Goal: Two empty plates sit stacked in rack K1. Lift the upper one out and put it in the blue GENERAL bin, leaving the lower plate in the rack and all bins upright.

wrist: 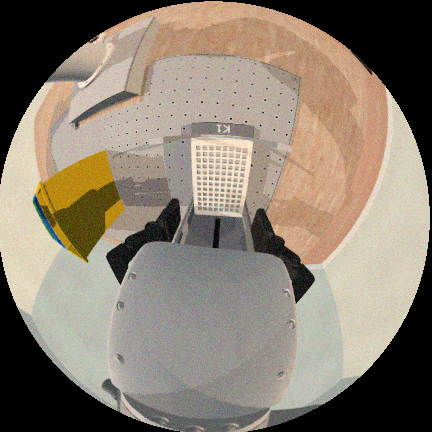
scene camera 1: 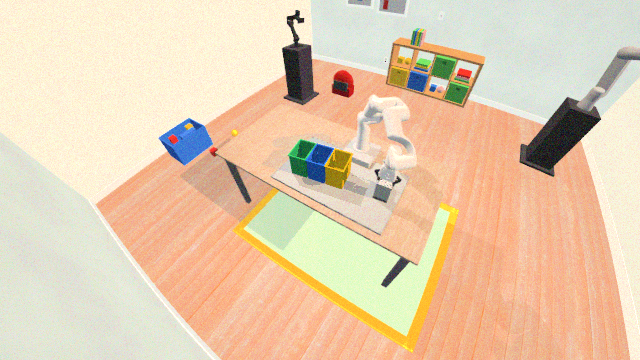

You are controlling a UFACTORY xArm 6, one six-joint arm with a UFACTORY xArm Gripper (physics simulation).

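Pixels of known places: gripper, fingertip midpoint: [wrist: 216, 213] [scene camera 1: 385, 183]; arm's base at its link origin: [scene camera 1: 361, 147].
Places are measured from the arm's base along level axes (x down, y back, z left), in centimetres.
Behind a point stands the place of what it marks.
Observation:
Rack K1 [scene camera 1: 382, 194] {y -34.4, x -3.5, z 34.0 cm} [wrist: 200, 130] {y -20.8, x 1.5, z 28.0 cm} is a grey holder at the right part of the grey board. A pale plate with a grid of wells [scene camera 1: 385, 183] {y -23.3, x -1.3, z 31.3 cm} [wrist: 221, 175] {y -26.8, x -1.4, z 32.4 cm} lies flat in its top. The lower plate cannot be told apart beneath it. My gripper [scene camera 1: 387, 179] {y -29.1, x -7.7, z 32.5 cm} [wrist: 216, 213] {y -29.1, x -7.7, z 32.5 cm} is open and empty, pointing down close over the rack, its black fingers to either side of the rack's near part in the wrist view. The blue bin [scene camera 1: 317, 172] {y -44.5, x -6.1, z -9.0 cm} stands upright between the green bin [scene camera 1: 299, 167] {y -47.3, x -5.4, z -22.3 cm} and the yellow bin [scene camera 1: 337, 176] {y -41.6, x -8.4, z 4.8 cm} [wrist: 82, 195] {y -31.0, x -6.8, z 6.3 cm}.
The perforated grey board [scene camera 1: 360, 212] {y -49.6, x 3.2, z 27.7 cm} [wrist: 215, 80] {y -11.0, x 3.2, z 28.5 cm} lies on the wooden table [scene camera 1: 407, 245] {y -52.8, x 4.5, z 61.1 cm} [wrist: 320, 150] {y -16.5, x 4.5, z 52.0 cm}. The arm's base [scene camera 1: 364, 158] {y -9.6, x -0.4, z 8.1 cm} [wrist: 112, 75] {y -7.7, x -0.3, z 9.3 cm} stands behind the yellow bin. A yellow ball [scene camera 1: 234, 133] and a red block [scene camera 1: 213, 151] are at the table's far left edge.

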